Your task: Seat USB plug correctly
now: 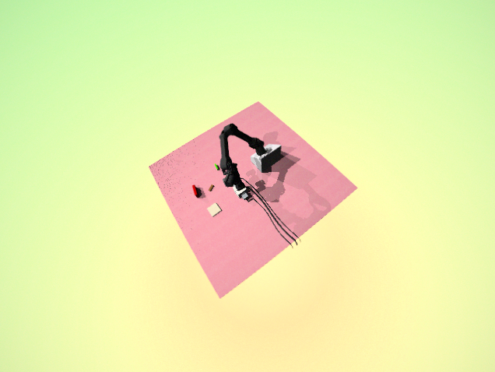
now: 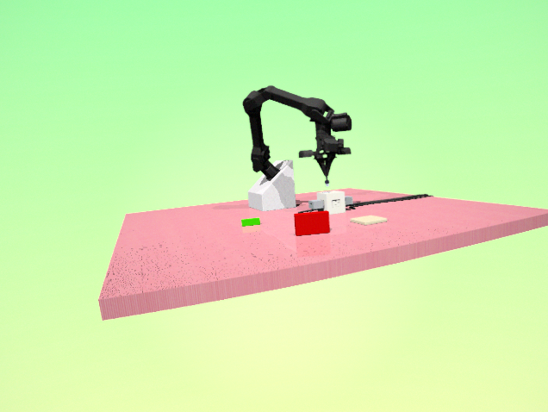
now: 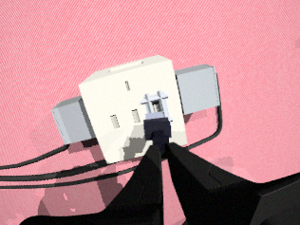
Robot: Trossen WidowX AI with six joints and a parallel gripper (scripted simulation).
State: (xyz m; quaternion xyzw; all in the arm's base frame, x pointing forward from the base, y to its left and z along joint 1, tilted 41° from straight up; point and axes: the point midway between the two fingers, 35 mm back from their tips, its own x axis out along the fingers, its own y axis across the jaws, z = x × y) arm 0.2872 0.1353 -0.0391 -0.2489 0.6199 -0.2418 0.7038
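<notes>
Now: the dark USB plug 2 cm below my gripper tip. Round my gripper tip: USB socket 1 cm to the right, 7 cm below; small brown block 19 cm ahead, 15 cm to the right, 13 cm below; flat beige tile 25 cm ahead, 3 cm to the left, 13 cm below.
</notes>
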